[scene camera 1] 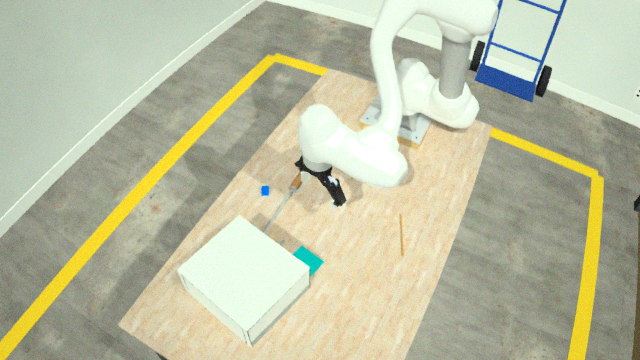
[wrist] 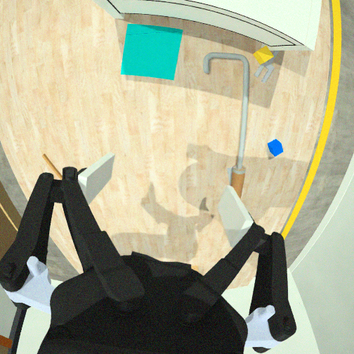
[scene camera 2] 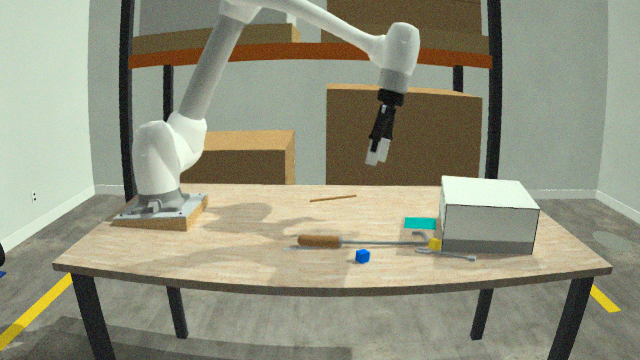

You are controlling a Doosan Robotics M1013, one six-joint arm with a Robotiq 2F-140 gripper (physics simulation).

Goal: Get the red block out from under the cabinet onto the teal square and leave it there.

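Frame: origin at the arm's base, x ahead, y left, z up, level; millimetres.
Where they show: gripper, fingertip midpoint: [scene camera 1: 320, 194] [scene camera 2: 375, 162]; arm's base at its link origin: [scene camera 2: 161, 205].
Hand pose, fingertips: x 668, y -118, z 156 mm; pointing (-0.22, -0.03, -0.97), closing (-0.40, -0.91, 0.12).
Note:
Each offset is from my fingertips to the centre of the thing. "pt": to the spot under its first point.
The red block does not show in any view. The white cabinet @[320 mm ahead, 126 mm right, 122 mm down] [scene camera 1: 245, 275] [scene camera 2: 487, 227] [wrist: 280, 15] stands on the table and hides what is under it. The teal square @[pt 137 mm ahead, 16 mm left, 190 mm down] [scene camera 1: 308, 260] [scene camera 2: 420, 223] [wrist: 151, 52] lies flat beside it. A grey hooked rod @[45 mm back, 121 mm right, 178 mm down] [scene camera 1: 278, 212] [scene camera 2: 380, 243] [wrist: 243, 120] with a brown handle lies on the table, its hook near the cabinet and the teal square. My gripper [scene camera 1: 321, 191] [scene camera 2: 377, 151] [wrist: 167, 181] is open and empty, high above the table. In the wrist view one finger overlaps the handle's end.
A blue block @[74 mm back, 242 mm right, 178 mm down] [scene camera 1: 265, 190] [scene camera 2: 362, 256] [wrist: 275, 147] lies beside the rod. A yellow block @[131 mm ahead, 203 mm right, 175 mm down] [scene camera 2: 434, 244] [wrist: 263, 55] sits by the cabinet, next to a grey wrench-like tool @[150 mm ahead, 248 mm right, 187 mm down] [scene camera 2: 452, 255] [wrist: 265, 73]. A thin brown stick @[81 mm back, 282 mm left, 187 mm down] [scene camera 1: 401, 235] [scene camera 2: 333, 198] lies on the other side of the table.

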